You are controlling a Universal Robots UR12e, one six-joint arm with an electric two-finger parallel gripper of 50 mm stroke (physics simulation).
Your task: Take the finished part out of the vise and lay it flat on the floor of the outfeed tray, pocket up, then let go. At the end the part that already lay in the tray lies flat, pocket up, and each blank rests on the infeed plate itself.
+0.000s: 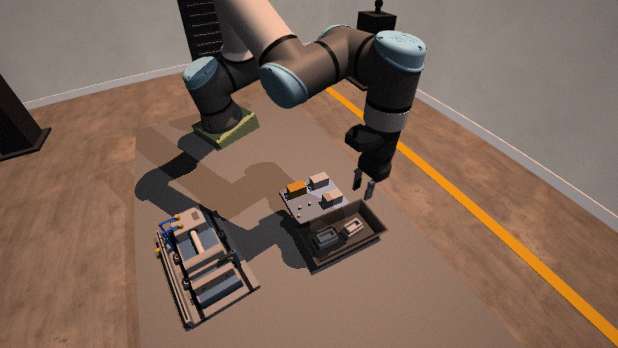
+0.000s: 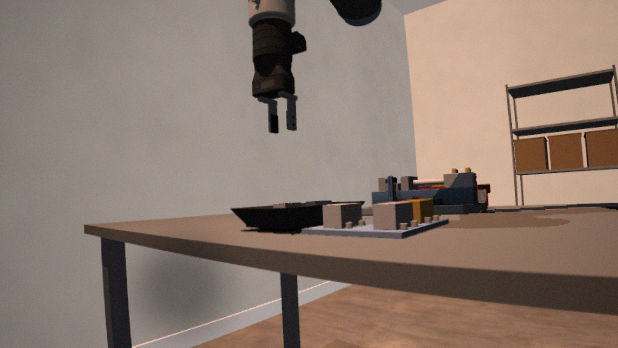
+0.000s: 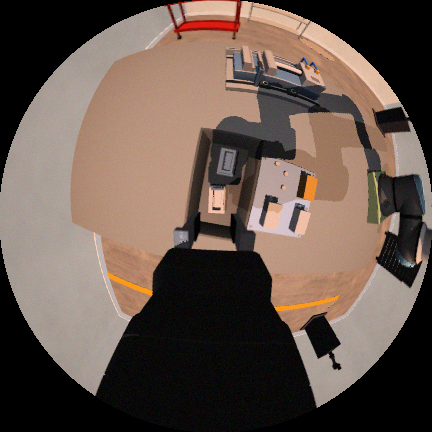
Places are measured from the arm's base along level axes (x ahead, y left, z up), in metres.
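Pixels of known places: gripper, fingertip midpoint: (image 1: 361, 193) (image 2: 282, 131) (image 3: 214, 221); arm's base, link origin: (image 1: 222, 119) (image 3: 383, 194).
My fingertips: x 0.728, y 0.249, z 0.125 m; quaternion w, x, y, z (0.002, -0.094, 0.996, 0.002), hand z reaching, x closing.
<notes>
Ahead of a thing's pixels: the offset from my fingertips to its top centre. "spot": to the spot under its first point.
My gripper (image 1: 363, 192) (image 2: 283, 130) (image 3: 214, 221) is open and empty, high above the end of the outfeed tray (image 1: 376, 216) (image 2: 285, 220) (image 3: 196, 172). A light part {dx +0.001, dy -0.007, dz -0.135 m} (image 1: 353, 228) (image 3: 217, 200) lies flat, pocket up, on the tray floor. A grey part {dx -0.001, dy -0.093, dz -0.135 m} (image 1: 326, 238) (image 3: 227, 161) lies flat in shadow beside it, pocket up and apart from it. The vise {dx -0.080, dy -0.433, dz -0.083 m} (image 1: 202, 260) (image 2: 425, 198) (image 3: 268, 62) shows no part between its jaws. Two pale blanks {dx -0.221, dy -0.007, dz -0.138 m} (image 1: 319, 180) {dx -0.131, dy -0.003, dz -0.138 m} (image 1: 332, 198) and an orange block {dx -0.216, dy -0.095, dz -0.138 m} (image 1: 296, 189) (image 3: 310, 188) sit on the infeed plate {dx -0.169, dy -0.049, dz -0.174 m} (image 1: 322, 209) (image 2: 362, 233).
The infeed plate stands close beside the tray, with small pegs {spot: dx -0.150, dy -0.077, dz -0.168 m} (image 1: 309, 203) (image 3: 286, 173). The arm's olive base (image 1: 227, 131) stands on the table behind. A shelf unit (image 2: 562, 126) with brown boxes and a red cart (image 3: 207, 26) are in the background.
</notes>
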